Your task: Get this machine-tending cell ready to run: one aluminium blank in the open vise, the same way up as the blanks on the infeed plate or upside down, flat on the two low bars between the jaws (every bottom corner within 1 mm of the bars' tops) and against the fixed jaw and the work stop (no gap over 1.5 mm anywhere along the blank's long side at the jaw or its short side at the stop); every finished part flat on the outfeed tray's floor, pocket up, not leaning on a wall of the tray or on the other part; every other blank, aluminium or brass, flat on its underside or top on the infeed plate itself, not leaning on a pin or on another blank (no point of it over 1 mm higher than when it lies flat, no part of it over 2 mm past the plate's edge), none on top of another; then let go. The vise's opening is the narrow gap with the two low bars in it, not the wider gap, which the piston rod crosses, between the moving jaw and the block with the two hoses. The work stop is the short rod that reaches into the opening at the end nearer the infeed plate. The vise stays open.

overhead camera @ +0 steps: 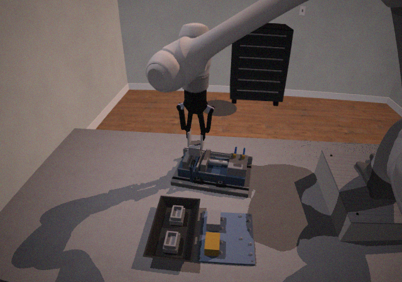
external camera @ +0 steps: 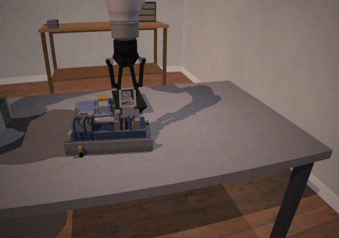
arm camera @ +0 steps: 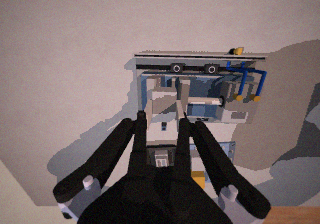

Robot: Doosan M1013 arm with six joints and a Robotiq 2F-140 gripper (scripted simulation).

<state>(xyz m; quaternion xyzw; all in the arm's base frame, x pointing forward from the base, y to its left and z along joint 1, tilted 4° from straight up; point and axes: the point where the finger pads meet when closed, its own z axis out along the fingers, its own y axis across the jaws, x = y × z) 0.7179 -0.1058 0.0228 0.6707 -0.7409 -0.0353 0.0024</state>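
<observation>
The blue vise is 70 mm behind my hand, 10 mm to the left of it and 130 mm below it. The rest, counted from my hand: brass blank 100 mm behind, 340 mm to the left, 140 mm below; then aluminium blank 90 mm behind, 250 mm to the left, 140 mm below; then infeed plate 140 mm behind, 300 mm to the left, 160 mm below.
</observation>
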